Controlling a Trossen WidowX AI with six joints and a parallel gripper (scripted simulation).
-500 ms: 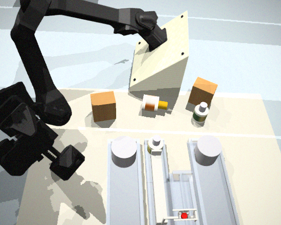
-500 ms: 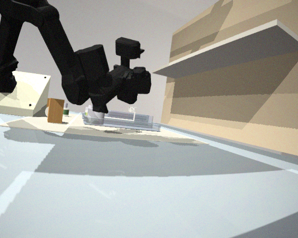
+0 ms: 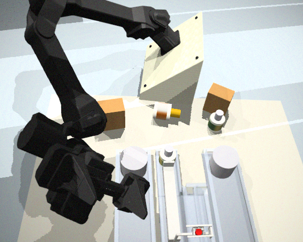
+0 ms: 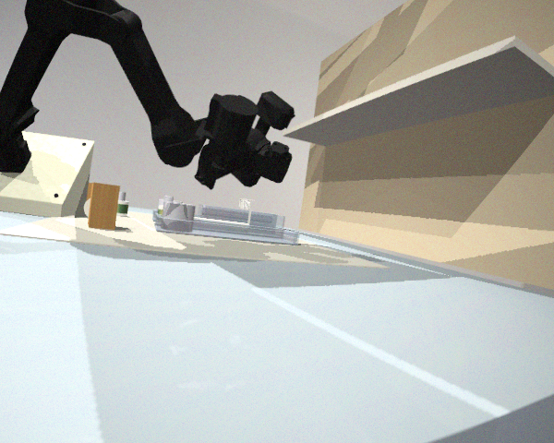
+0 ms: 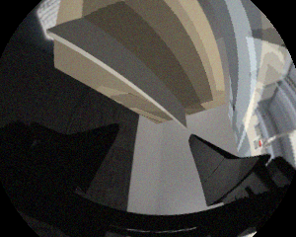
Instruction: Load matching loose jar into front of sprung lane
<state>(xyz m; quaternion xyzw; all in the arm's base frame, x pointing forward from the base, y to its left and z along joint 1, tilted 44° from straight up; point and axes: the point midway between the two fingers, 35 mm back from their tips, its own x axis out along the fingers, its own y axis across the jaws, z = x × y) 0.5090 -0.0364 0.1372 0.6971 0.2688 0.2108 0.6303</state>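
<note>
Now: the red mark 2 cm behind my gripper tip, 14 cm to the left of it and 15 cm below it. The rest, counted from my gripper tip: grey lane rack: 6 cm behind, 12 cm to the left, 21 cm below; shelf: 31 cm ahead, 11 cm to the left, 14 cm above.
</note>
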